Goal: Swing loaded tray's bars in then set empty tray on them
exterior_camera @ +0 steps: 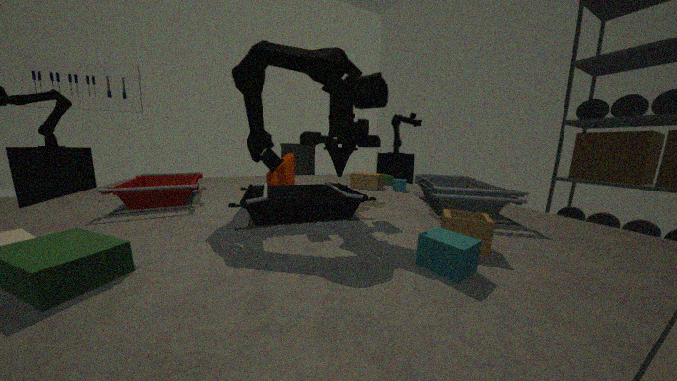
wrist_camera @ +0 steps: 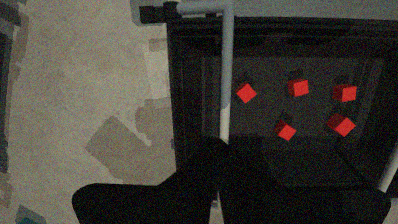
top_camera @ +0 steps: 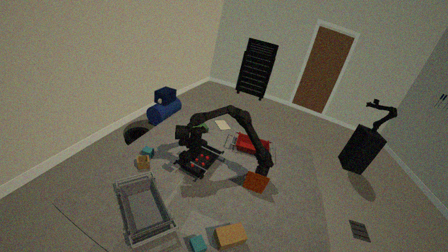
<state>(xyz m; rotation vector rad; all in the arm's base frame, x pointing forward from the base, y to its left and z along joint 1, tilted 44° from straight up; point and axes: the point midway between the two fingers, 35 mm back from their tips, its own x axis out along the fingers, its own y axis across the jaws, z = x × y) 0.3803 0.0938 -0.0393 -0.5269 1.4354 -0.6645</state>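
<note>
The red tray is 440 mm to the right of my gripper tip, 280 mm behind it and 50 mm below it. Also, from my gripper tip: pale flat card: 620 mm to the right, 90 mm below, 30 mm ahead.
</note>
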